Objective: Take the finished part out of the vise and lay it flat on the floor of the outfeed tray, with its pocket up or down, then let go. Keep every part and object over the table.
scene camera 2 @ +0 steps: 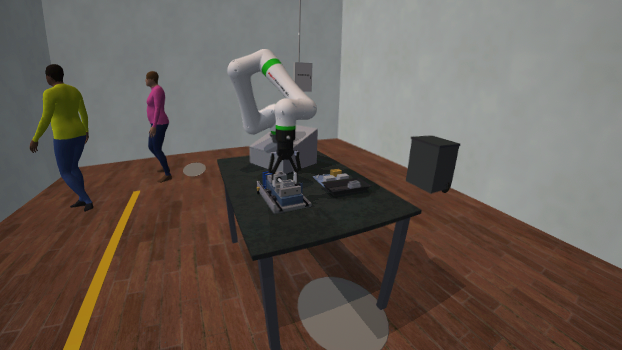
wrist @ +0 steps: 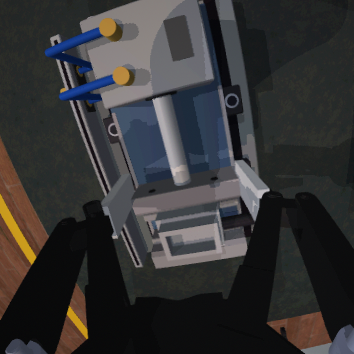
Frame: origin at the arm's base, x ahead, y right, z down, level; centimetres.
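Seen in the pictures: gripper, between the fingertips: point(wrist: 182, 179).
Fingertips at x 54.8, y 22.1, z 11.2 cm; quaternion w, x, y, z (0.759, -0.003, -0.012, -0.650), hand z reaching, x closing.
A point is followed by its place in that frame.
The finished part point(wrist: 194, 243) @[x 60.6, y 22.5, z 8.7 cm] is a light grey block with a rectangular pocket facing up. It sits in the vise point(scene camera 2: 291, 199) @[x 65.6, y 23.4, z 14.2 cm] point(wrist: 140, 85) @[x 45.8, y 22.8, z 9.4 cm], in front of the wide grey jaw point(wrist: 187, 192) @[x 54.8, y 22.1, z 11.2 cm]. My gripper point(scene camera 2: 284, 176) @[x 54.8, y 22.1, z 11.2 cm] point(wrist: 182, 179) @[x 54.8, y 22.1, z 11.2 cm] is low over the vise, partly open, pointing down. Its pale pads stand left and right beyond the ends of the jaw, wider than the part, with a gap on both sides of it. The dark outfeed tray point(scene camera 2: 345, 190) @[x 66.4, y -7.2, z 15.3 cm] lies right of the vise in the scene view, with a light grey piece point(scene camera 2: 354, 184) @[x 62.6, y -16.1, z 15.0 cm] in it.
Blue hoses with yellow fittings point(wrist: 110, 30) @[x 41.8, y 23.3, z 8.0 cm] stand up at the vise's back left. A rod point(wrist: 171, 140) @[x 50.7, y 21.9, z 10.4 cm] runs to the jaw. A light blue plate holds grey blocks point(scene camera 2: 328, 177) @[x 47.7, y -8.6, z 14.9 cm] and a yellow block point(scene camera 2: 336, 172) @[x 41.6, y -18.4, z 15.3 cm] behind the tray. Two people point(scene camera 2: 67, 112) point(scene camera 2: 158, 107) stand left of the table.
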